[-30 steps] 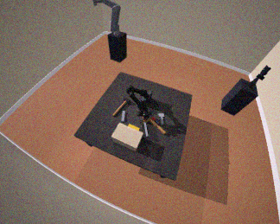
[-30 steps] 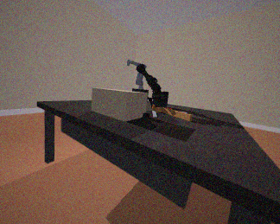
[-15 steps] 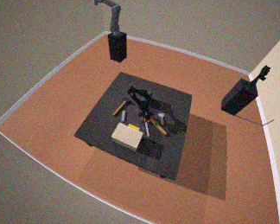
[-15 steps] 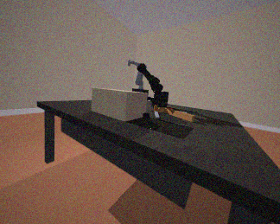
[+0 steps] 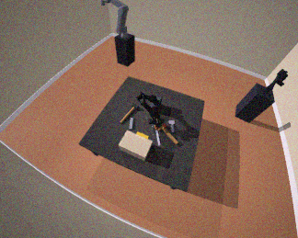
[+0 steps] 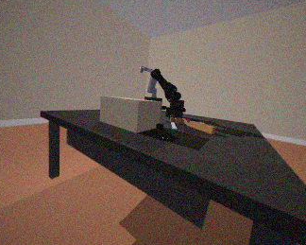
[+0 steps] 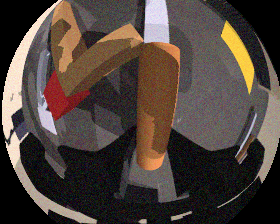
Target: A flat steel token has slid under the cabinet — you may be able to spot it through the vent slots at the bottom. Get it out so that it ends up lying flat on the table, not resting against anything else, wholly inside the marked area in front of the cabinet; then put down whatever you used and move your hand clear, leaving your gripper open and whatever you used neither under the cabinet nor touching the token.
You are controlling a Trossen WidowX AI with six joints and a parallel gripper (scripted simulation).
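The small red piece lies 110 mm to the left of my gripper tip, 30 mm behind it and 10 mm above it. The rest, counted from my gripper tip: steel token: 410 mm ahead, 20 mm to the right, 10 mm below; grey bar: 270 mm to the right, 150 mm ahead.
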